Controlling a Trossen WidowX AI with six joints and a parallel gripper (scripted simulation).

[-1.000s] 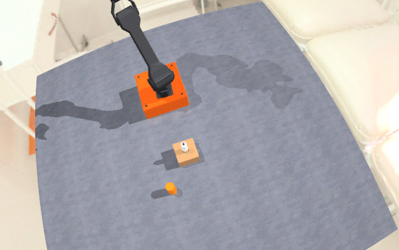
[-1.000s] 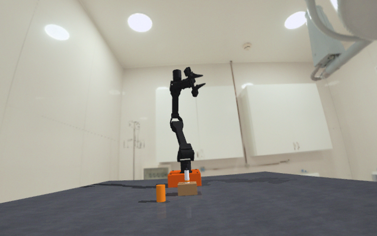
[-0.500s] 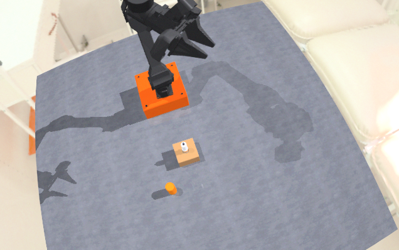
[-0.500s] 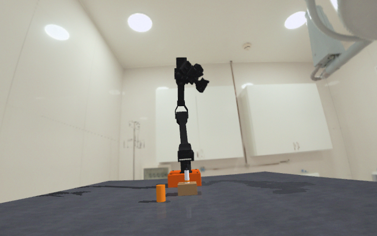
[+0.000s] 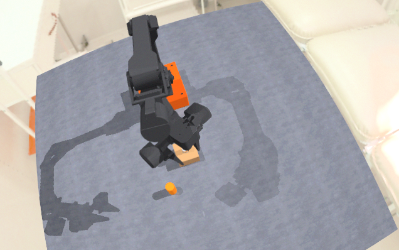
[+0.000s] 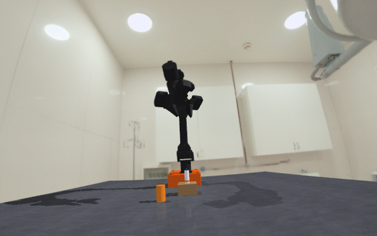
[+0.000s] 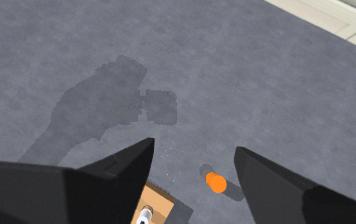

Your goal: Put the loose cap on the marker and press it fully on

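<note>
Right now the orange cap is 25 cm below my gripper tip, 9 cm to the right of it and 1 cm behind it. Round my gripper tip: tan holder block (26 cm below, 13 cm behind, 2 cm to the right); then white marker (21 cm below, 13 cm behind, 2 cm to the right).
</note>
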